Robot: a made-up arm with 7 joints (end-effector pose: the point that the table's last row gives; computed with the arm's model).
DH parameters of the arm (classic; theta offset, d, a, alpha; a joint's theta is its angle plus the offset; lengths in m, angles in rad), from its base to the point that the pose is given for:
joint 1: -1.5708 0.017 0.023 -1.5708
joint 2: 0 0.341 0.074 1.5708
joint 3: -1.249 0 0.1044 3.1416
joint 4: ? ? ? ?
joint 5: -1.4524 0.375 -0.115 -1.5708
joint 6: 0 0.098 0.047 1.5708
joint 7: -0.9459 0 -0.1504 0
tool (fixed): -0.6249 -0.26 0 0
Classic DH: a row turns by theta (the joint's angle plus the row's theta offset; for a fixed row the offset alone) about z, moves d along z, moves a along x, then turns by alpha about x.
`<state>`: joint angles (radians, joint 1 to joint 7).
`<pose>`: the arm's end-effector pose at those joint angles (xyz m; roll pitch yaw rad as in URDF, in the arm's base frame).
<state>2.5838 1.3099 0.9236 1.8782 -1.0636 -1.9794 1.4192</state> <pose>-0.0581 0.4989 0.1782 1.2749 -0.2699 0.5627</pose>
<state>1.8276 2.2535 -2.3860 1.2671 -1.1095 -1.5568 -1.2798</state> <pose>0.0520 0.5160 -0.5966 1.6557 -0.9722 -2.9341</pose>
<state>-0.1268 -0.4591 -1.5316 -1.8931 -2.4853 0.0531 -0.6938</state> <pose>0.0947 0.1929 0.0304 0.3996 -0.1726 -2.9900</pose>
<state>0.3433 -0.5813 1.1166 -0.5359 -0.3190 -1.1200 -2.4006</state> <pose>0.1660 -0.1615 0.6609 -1.0682 0.0761 -1.1145</pose>
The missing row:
joint 4: 0.4402 0 0.3132 3.1416
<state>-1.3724 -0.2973 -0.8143 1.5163 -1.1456 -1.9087 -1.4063</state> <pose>0.3117 -0.6078 0.5863 3.0763 0.9530 2.8705</pose>
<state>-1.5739 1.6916 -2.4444 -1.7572 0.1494 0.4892 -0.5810</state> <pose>-0.1717 0.1382 0.1952 0.9333 1.0536 -1.8913</pose>
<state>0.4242 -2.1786 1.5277 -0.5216 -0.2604 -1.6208 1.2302</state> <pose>0.0964 0.6275 0.3060 1.8298 0.9505 2.0403</pose>
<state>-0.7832 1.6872 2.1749 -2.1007 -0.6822 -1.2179 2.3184</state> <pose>0.2016 -0.6535 -0.0316 0.6461 0.0116 -1.5468</pose>
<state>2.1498 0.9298 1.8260 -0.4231 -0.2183 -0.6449 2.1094</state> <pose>0.0453 0.6491 -0.2120 -0.7581 0.3088 0.1607</pose>
